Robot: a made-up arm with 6 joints.
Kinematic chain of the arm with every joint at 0, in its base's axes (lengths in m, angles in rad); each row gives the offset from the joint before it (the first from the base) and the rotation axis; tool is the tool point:
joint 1: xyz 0 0 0.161 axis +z
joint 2: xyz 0 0.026 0 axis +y
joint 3: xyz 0 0 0.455 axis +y
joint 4: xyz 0 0 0.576 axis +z
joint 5: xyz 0 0 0 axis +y
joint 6: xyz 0 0 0.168 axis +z
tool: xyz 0 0 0
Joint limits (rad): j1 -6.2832..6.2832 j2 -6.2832..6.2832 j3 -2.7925..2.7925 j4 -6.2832..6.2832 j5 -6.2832..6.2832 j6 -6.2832..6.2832
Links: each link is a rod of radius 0.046 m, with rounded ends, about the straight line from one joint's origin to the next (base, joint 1, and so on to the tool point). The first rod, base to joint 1, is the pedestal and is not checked.
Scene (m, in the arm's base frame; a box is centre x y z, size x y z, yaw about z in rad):
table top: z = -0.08
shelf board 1: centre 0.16 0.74 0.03 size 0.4 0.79 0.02 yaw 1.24
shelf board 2: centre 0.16 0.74 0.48 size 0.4 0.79 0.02 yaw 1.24
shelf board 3: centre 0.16 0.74 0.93 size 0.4 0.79 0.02 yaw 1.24
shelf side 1: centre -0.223 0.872 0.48 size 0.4 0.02 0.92 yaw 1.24
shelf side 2: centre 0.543 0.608 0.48 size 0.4 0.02 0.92 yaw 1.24
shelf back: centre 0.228 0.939 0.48 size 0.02 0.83 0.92 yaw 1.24
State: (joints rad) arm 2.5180 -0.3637 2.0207 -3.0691 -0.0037 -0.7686
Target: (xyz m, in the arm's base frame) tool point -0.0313 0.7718 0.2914
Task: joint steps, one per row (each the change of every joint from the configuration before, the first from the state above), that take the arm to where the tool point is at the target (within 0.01 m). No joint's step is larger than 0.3 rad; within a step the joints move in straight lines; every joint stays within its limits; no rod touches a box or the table.
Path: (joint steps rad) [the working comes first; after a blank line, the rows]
Joints at the target: 1.5786 0.2164 1.8015 -3.0596 0.0502 -0.7686
Straight joint move there: touches shelf side 1.

1: -0.2842 0.1458 0.0792 -0.1730 0.0481 0.0858
2: -0.2842 0.1458 0.0792 -0.1729 0.0482 0.0858
3: -0.1855 0.1443 -0.1888 0.1777 -0.0212 -0.0858
4: -0.1855 0.1442 -0.1888 0.1777 -0.0212 -0.0858

